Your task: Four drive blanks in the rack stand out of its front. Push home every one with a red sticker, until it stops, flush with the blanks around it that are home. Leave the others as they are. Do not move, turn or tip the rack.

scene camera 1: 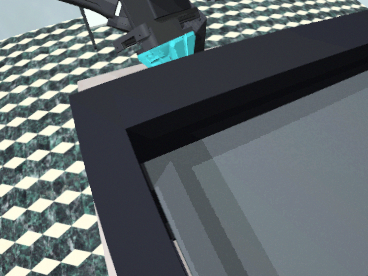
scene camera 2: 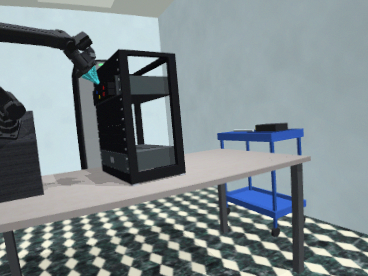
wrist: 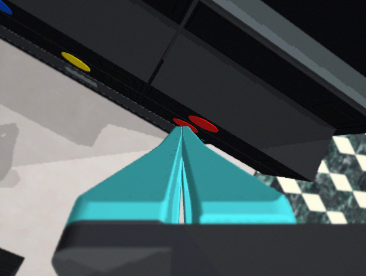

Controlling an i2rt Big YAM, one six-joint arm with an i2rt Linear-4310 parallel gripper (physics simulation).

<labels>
A black rack shows in scene camera 1 [244,152], in scene camera 2 [113,97] and in the wrist view [271,91].
</labels>
